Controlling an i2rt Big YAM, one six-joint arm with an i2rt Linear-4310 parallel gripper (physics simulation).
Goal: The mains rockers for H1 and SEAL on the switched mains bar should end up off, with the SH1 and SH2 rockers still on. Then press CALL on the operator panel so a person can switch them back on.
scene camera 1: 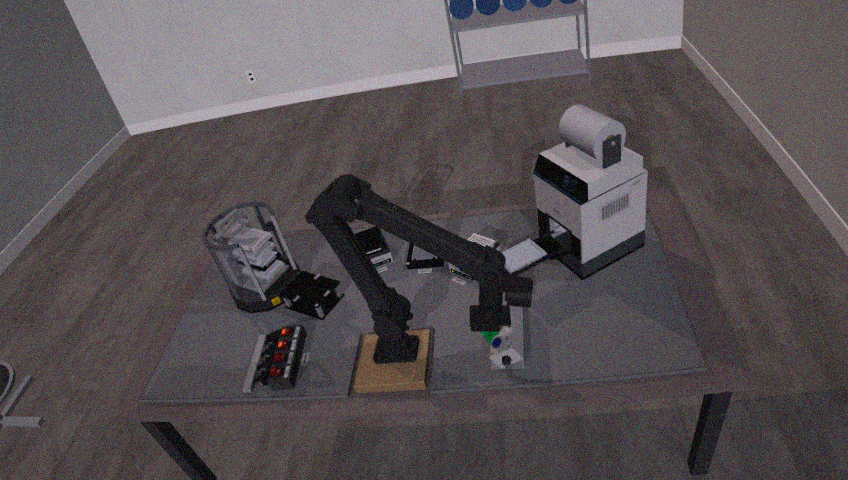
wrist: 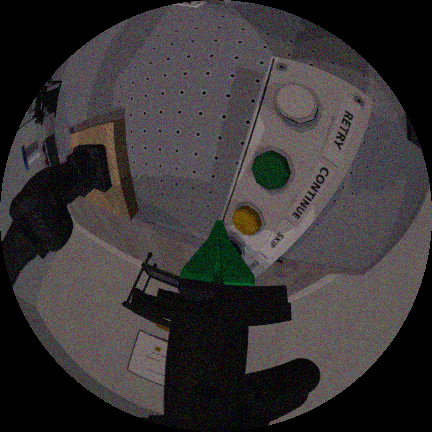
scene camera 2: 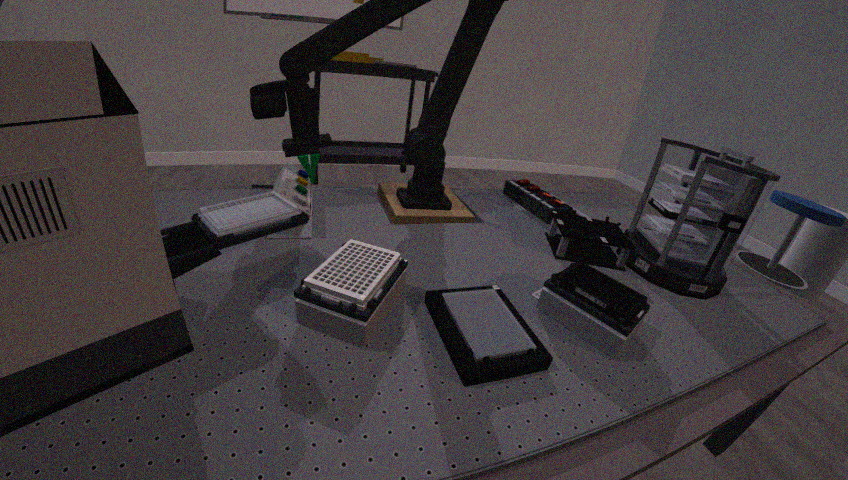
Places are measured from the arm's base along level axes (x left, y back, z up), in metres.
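Pixels of known places: gripper, between the fingertips: (scene camera 1: 489, 340) (wrist: 217, 223) (scene camera 2: 312, 183); arm's base, origin of its link: (scene camera 1: 397, 351) (wrist: 91, 164) (scene camera 2: 423, 201).
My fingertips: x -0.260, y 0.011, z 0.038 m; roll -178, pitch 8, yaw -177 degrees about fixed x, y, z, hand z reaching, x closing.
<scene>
For each thing: its top centre in the pictures, then the offset to it from my fingertips. "pt": a spot on its surface instead.
- switched mains bar, a spot on its surface: (scene camera 2: 529, 201) (scene camera 1: 298, 349) pt dx +0.554, dy -0.020, dz -0.026 m
- blue CALL button, centre of its top: (wrist: 229, 256) (scene camera 2: 302, 170) (scene camera 1: 496, 340) dx -0.023, dy +0.021, dz +0.023 m
- large white instrument, centre of its top: (scene camera 1: 587, 115) dx -0.311, dy -0.416, dz +0.404 m
- carousel rack, centre of its top: (scene camera 2: 721, 146) (scene camera 1: 235, 218) dx +0.772, dy -0.332, dz +0.240 m
The switched mains bar (scene camera 1: 299, 350) (scene camera 2: 529, 201) lies left of the arm base in scene camera 1. Its two far rockers (scene camera 1: 285, 331) (scene camera 1: 282, 344) glow bright orange; its two near rockers (scene camera 1: 278, 357) (scene camera 1: 275, 371) are dark red. Their labels are too small to read. The operator panel (scene camera 1: 496, 362) (wrist: 327, 95) carries white, green, yellow and blue buttons. My gripper (scene camera 1: 489, 337) (scene camera 2: 313, 172) (wrist: 217, 223) is shut and empty, its green tips pointing down beside the blue CALL button (scene camera 1: 496, 342) (scene camera 2: 303, 174) (wrist: 236, 246). The fingers partly hide that button in the wrist view; contact cannot be told.
A large white instrument (scene camera 1: 612, 226) with an extended plate tray stands right of the panel in scene camera 1. Plate holders (scene camera 2: 351, 270) (scene camera 2: 490, 324) (scene camera 2: 595, 297) stand behind the arm. A carousel rack (scene camera 2: 648, 184) and a black stand (scene camera 1: 312, 292) are at the left in scene camera 1.
</scene>
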